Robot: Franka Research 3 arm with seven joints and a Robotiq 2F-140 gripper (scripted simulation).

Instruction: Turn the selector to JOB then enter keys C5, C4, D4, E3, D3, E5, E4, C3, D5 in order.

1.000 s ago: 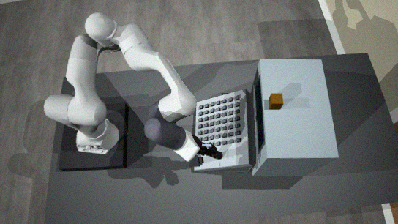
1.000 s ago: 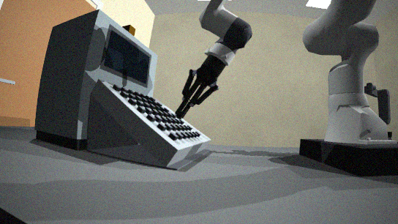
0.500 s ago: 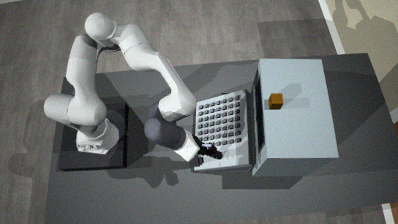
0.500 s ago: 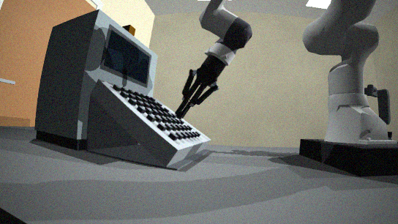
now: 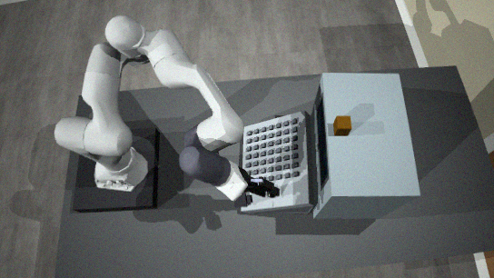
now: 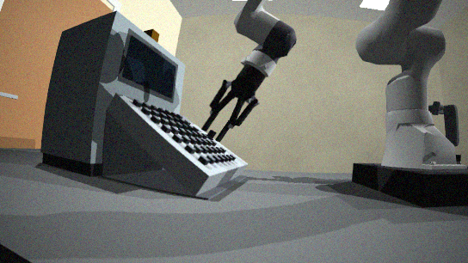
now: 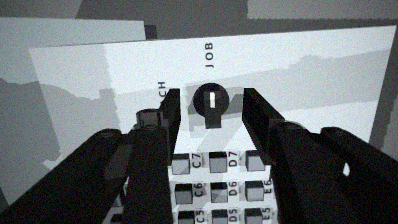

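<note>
Now: hand 1 cm short of the black selector knob, 1 cm to the left of it and 2 cm above it. Round my hand: C6 key 5 cm ahead, 9 cm to the left, 1 cm below; E6 key 9 cm to the left, 5 cm below; D6 key 3 cm ahead, 9 cm to the left, 3 cm below.
</note>
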